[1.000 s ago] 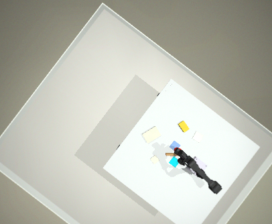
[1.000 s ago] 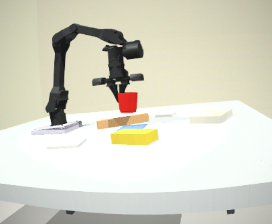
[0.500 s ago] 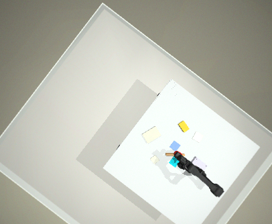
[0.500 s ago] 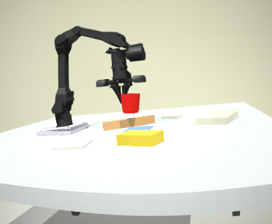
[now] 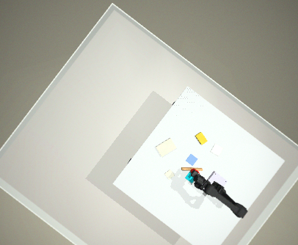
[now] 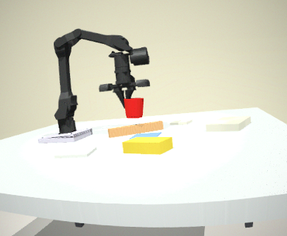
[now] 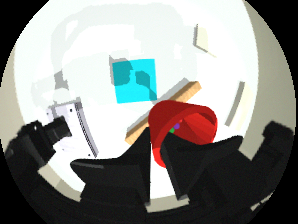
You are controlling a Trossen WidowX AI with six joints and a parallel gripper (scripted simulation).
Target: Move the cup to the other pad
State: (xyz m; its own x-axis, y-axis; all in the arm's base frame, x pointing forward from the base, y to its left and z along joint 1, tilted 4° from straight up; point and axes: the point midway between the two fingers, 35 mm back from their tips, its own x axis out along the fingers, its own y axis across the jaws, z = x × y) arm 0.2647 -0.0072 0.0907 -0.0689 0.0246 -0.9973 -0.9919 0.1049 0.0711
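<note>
Now: gripper tip 30 mm short of the wooden bar, 10 mm to the left of it and 90 mm above it. From my gripper tip the other things lie so: red cup 30 mm ahead, 10 mm to the right; light blue pad 80 mm ahead, 90 mm to the right, 100 mm below; yellow block 110 mm ahead, 340 mm to the right, 80 mm below.
</note>
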